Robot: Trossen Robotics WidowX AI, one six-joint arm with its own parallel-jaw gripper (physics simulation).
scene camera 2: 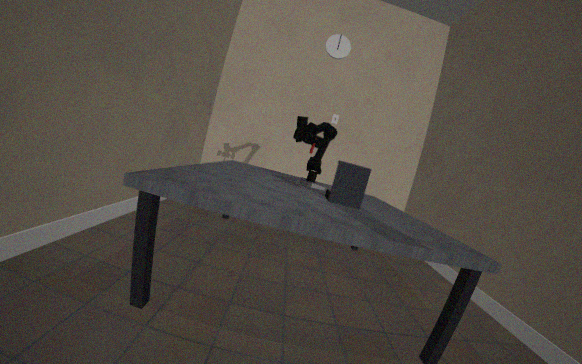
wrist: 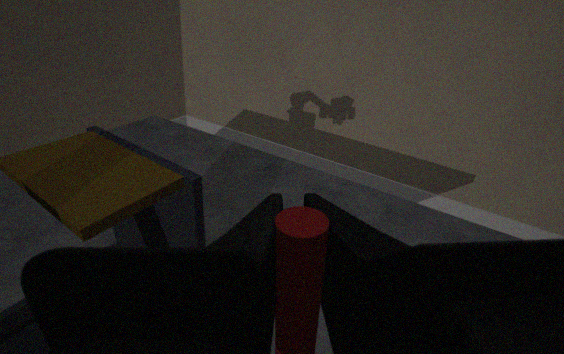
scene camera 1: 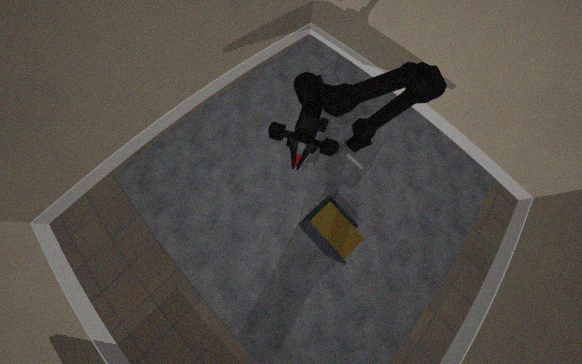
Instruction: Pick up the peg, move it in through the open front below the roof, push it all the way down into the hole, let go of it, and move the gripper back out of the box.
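Places are measured from the arm's base along level axes (x ahead, y left, z up), in metres.
Pixels of known places: gripper, fingertip midpoint: (scene camera 2: 318, 142) (wrist: 292, 204) (scene camera 1: 294, 169); arm's base at its link origin: (scene camera 2: 310, 181) (scene camera 1: 354, 144).
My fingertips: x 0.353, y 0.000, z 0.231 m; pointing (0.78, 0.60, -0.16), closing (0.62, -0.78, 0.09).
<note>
For each thing: its top centre in the pictures, then the offset to it from my fingertips. Level surfaces: height alone.
- red peg at its top centre: (wrist: 317, 227) (scene camera 1: 297, 154) (scene camera 2: 315, 138) dy -0.022, dx -0.025, dz +0.018 m
- dark grey box at its top centre: (wrist: 42, 183) (scene camera 1: 345, 221) (scene camera 2: 351, 164) dy +0.192, dx -0.038, dz -0.062 m
- grey table at its surface level: dz -0.264 m
The red peg (scene camera 1: 298, 160) (scene camera 2: 312, 148) (wrist: 301, 270) is held between the fingers of my gripper (scene camera 1: 296, 168) (wrist: 292, 204), which is shut on it. In scene camera 2 the peg hangs nearly upright, slightly tilted, well above the table. The dark grey box (scene camera 1: 320, 240) (scene camera 2: 350, 185) (wrist: 199, 215) stands on the table, with its yellow roof (scene camera 1: 336, 230) (wrist: 95, 175) on top. The gripper is outside the box, up and left of it in scene camera 1; the box is at the left in the wrist view. The hole does not show, and the peg's lower end is cut off in the wrist view.
The grey table (scene camera 1: 210, 210) (scene camera 2: 240, 187) carries the box and the arm's base (scene camera 1: 360, 140) (scene camera 2: 312, 175). A short pale strip (scene camera 1: 354, 161) lies near the base, between it and the box. The box's side walls and roof edge are obstacles beside the gripper. Shadows cross the table.
</note>
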